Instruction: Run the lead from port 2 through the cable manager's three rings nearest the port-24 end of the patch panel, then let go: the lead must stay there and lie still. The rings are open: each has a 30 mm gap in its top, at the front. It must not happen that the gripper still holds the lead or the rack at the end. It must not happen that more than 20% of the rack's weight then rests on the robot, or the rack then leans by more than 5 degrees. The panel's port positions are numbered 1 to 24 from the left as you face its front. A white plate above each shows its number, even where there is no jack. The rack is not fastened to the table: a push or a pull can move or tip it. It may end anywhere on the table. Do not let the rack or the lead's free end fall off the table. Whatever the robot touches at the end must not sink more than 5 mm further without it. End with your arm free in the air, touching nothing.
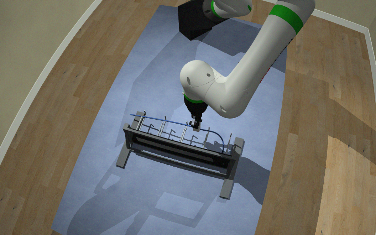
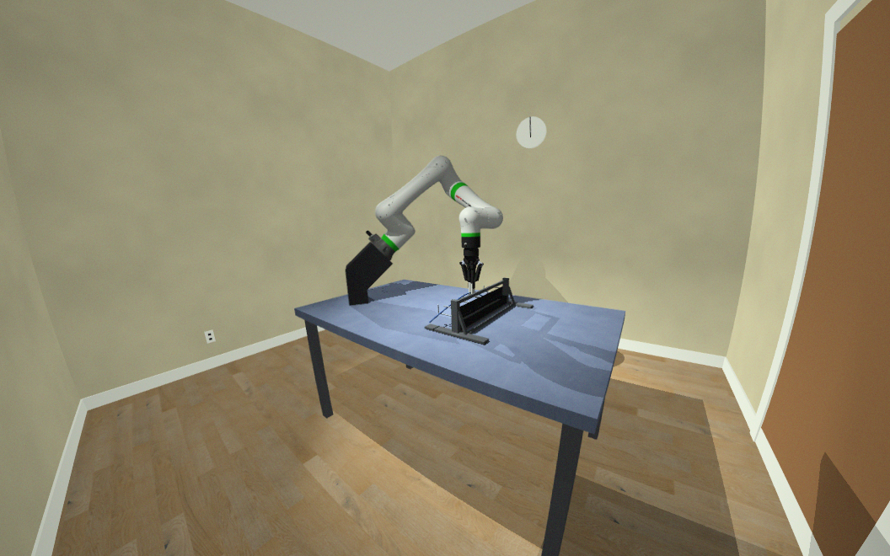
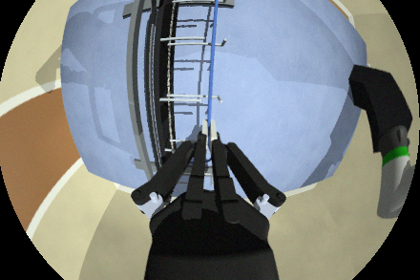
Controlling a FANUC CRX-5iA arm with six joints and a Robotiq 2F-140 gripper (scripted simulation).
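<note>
The rack is 100 mm ahead of my hand, 50 mm below it and 40 mm to the right of it.
</note>
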